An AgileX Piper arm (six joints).
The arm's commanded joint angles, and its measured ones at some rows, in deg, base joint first. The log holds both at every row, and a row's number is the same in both.
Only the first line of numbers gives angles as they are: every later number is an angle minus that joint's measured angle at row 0.
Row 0, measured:
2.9 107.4 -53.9 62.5 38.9 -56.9
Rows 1 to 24, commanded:
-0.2 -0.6 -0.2 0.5 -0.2 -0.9
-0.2 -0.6 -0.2 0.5 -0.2 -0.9
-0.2 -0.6 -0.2 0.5 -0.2 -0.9
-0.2 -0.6 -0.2 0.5 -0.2 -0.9
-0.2 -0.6 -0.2 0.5 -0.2 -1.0
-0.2 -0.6 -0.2 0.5 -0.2 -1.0
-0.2 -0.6 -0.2 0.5 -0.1 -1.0
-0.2 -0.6 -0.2 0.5 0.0 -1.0
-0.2 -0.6 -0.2 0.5 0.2 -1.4
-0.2 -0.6 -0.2 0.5 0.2 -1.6
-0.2 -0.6 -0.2 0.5 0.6 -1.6
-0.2 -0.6 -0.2 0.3 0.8 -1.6
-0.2 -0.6 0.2 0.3 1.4 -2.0
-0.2 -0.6 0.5 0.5 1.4 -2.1
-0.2 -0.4 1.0 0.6 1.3 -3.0
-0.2 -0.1 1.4 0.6 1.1 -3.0
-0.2 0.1 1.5 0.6 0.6 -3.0
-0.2 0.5 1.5 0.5 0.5 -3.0
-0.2 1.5 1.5 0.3 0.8 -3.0
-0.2 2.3 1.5 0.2 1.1 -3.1
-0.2 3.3 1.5 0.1 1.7 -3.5
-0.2 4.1 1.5 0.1 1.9 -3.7
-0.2 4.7 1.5 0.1 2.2 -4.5
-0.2 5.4 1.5 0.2 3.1 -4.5
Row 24, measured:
0.0 3.7 1.3 0.1 1.2 -2.9
